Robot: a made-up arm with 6 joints. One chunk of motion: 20 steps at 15 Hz.
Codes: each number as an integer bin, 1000 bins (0 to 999) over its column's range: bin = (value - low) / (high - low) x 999, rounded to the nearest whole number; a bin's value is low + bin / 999 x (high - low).
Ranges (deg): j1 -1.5..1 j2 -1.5..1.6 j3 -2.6..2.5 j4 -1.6..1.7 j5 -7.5..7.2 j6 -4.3..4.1
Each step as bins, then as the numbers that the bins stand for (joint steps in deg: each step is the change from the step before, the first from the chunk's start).
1 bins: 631 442 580 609 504 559
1 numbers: 0.079 -0.128 0.361 0.412 -0.084 0.400
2 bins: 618 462 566 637 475 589
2 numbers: 0.047 -0.066 0.289 0.504 -0.511 0.653
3 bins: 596 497 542 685 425 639
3 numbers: -0.009 0.042 0.167 0.663 -1.246 1.073
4 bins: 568 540 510 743 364 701
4 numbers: -0.079 0.176 0.004 0.854 -2.144 1.594
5 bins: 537 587 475 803 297 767
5 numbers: -0.156 0.322 -0.175 1.053 -3.130 2.149
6 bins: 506 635 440 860 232 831
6 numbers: -0.234 0.470 -0.354 1.241 -4.086 2.687
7 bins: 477 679 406 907 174 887
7 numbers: -0.306 0.607 -0.527 1.396 -4.940 3.158
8 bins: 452 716 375 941 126 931
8 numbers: -0.369 0.722 -0.686 1.508 -5.646 3.528
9 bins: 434 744 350 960 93 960
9 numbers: -0.414 0.809 -0.813 1.571 -6.132 3.772
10 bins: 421 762 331 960 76 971
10 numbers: -0.446 0.865 -0.910 1.571 -6.382 3.865
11 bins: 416 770 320 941 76 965
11 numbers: -0.459 0.889 -0.966 1.508 -6.382 3.814
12 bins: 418 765 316 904 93 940
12 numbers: -0.454 0.874 -0.987 1.386 -6.132 3.604
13 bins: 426 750 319 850 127 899
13 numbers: -0.434 0.827 -0.971 1.208 -5.631 3.259
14 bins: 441 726 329 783 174 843
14 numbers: -0.396 0.753 -0.920 0.986 -4.940 2.788
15 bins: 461 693 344 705 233 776
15 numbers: -0.346 0.650 -0.844 0.729 -4.071 2.225
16 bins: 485 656 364 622 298 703
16 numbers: -0.286 0.536 -0.742 0.455 -3.115 1.611
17 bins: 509 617 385 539 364 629
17 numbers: -0.226 0.415 -0.635 0.180 -2.144 0.989
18 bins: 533 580 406 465 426 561
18 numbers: -0.166 0.300 -0.527 -0.064 -1.232 0.417
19 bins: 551 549 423 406 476 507
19 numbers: -0.121 0.204 -0.441 -0.259 -0.496 -0.037
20 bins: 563 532 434 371 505 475
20 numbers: -0.091 0.151 -0.384 -0.374 -0.069 -0.306
